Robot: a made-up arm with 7 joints. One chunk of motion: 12 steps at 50 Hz.
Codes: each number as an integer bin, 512 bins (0 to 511) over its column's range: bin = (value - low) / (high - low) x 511, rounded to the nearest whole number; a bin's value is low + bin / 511 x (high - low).
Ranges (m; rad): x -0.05..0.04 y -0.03..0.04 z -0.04..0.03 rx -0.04..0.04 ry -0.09..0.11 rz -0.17..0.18
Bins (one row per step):
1: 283 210 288 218 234 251
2: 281 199 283 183 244 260
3: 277 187 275 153 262 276
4: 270 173 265 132 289 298
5: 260 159 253 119 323 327
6: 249 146 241 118 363 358
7: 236 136 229 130 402 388
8: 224 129 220 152 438 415
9: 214 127 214 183 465 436
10: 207 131 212 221 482 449
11: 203 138 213 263 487 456
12: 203 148 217 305 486 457
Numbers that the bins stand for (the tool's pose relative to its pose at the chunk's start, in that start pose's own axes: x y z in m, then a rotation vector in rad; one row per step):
1: -0.0002 -0.0012 -0.0005 -0.0059 0.0016 0.0019
2: -0.0005 -0.0027 -0.0012 -0.0114 0.0055 0.0081
3: -0.0012 -0.0044 -0.0023 -0.0160 0.0125 0.0190
4: -0.0024 -0.0063 -0.0037 -0.0193 0.0231 0.0341
5: -0.0042 -0.0082 -0.0053 -0.0214 0.0364 0.0540
6: -0.0061 -0.0100 -0.0070 -0.0215 0.0521 0.0752
7: -0.0084 -0.0114 -0.0086 -0.0196 0.0673 0.0958
8: -0.0105 -0.0123 -0.0099 -0.0162 0.0814 0.1142
9: -0.0123 -0.0126 -0.0107 -0.0114 0.0920 0.1286
10: -0.0135 -0.0121 -0.0110 -0.0054 0.0986 0.1375
11: -0.0142 -0.0111 -0.0108 0.0012 0.1006 0.1423
12: -0.0142 -0.0097 -0.0103 0.0077 0.1002 0.1430

